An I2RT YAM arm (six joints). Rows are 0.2 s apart.
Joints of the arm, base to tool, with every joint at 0 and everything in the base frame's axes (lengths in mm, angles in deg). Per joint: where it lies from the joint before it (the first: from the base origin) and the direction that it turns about. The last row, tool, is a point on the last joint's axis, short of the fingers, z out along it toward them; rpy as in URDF.
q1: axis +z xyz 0 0 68
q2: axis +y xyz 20 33.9 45.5
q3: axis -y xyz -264 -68.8 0
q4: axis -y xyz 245 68.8 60
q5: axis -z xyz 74 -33.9 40.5
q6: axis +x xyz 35.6 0 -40.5
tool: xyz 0 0 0 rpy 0 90 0
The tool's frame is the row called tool.
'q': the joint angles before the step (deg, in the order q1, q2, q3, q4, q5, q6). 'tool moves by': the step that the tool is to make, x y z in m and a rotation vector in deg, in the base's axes. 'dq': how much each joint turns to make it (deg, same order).
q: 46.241, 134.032, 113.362, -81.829, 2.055, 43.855
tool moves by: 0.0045, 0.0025, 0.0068, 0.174, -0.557, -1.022
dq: -0.192, 0.919, 3.194, -1.795, 0.098, 0.871
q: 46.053, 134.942, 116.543, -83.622, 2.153, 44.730
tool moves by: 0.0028, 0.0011, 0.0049, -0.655, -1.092, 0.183
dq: -0.061, 0.536, 2.067, -1.245, 1.264, 0.016
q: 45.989, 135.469, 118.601, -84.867, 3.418, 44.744
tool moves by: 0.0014, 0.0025, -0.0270, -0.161, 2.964, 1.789
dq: -0.032, 2.660, -1.652, 2.238, -1.567, -2.224
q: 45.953, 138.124, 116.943, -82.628, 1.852, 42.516
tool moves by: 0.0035, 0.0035, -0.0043, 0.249, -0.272, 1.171
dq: 0.013, 1.356, 1.489, 0.275, 0.294, -1.121
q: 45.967, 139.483, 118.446, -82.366, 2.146, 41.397
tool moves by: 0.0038, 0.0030, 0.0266, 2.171, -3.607, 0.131
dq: 0.004, -1.542, 3.647, -1.125, 1.088, 0.089
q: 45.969, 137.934, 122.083, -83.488, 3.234, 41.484
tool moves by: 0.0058, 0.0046, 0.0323, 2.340, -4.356, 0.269
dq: -0.003, -0.226, 7.178, -2.687, 1.527, -0.088
